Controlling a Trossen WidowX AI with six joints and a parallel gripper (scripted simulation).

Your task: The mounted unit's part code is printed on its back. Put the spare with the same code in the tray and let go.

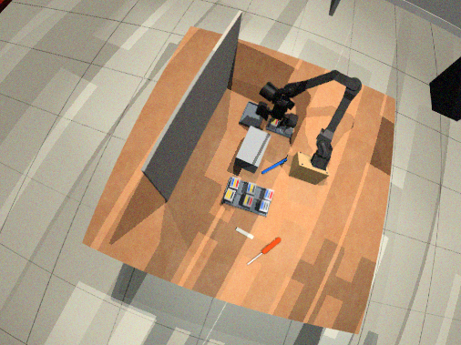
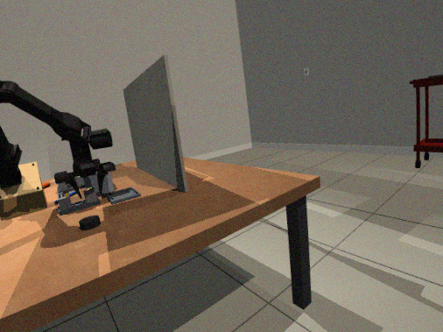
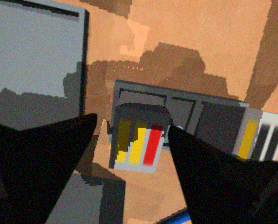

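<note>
Right now the grey rack is 4 cm behind my gripper tip and 2 cm below it. The rest, counted from my gripper tip: grey tray (10 cm ahead, 2 cm to the right, 2 cm below); then mounted unit (6 cm ahead, 18 cm to the left, 2 cm above); then blue pen (6 cm behind, 20 cm to the left, 2 cm below).
</note>
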